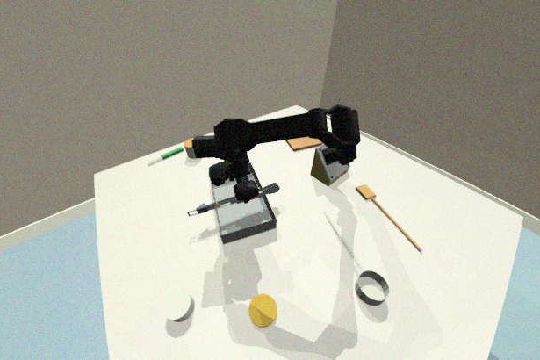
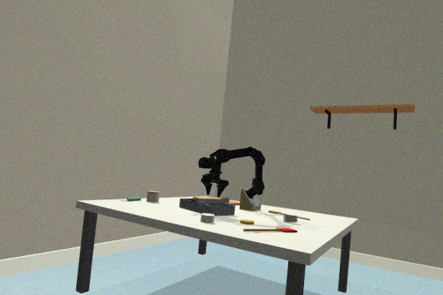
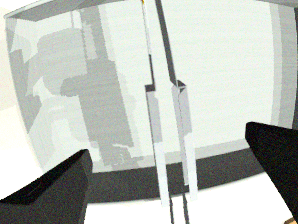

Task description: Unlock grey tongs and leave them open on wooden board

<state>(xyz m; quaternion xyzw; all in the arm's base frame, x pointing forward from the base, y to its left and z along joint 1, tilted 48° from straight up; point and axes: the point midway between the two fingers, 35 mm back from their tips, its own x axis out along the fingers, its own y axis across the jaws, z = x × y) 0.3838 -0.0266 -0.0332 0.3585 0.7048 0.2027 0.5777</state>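
My gripper tip is 40 mm to the left of the grey roasting tin and 70 mm above it. The rest, counted from my gripper tip: white cup: 290 mm ahead, 170 mm to the left, 80 mm below; yellow disc: 130 mm ahead, 300 mm to the left, 90 mm below; yellow lock piece: 80 mm ahead, 20 mm to the right, 30 mm below.
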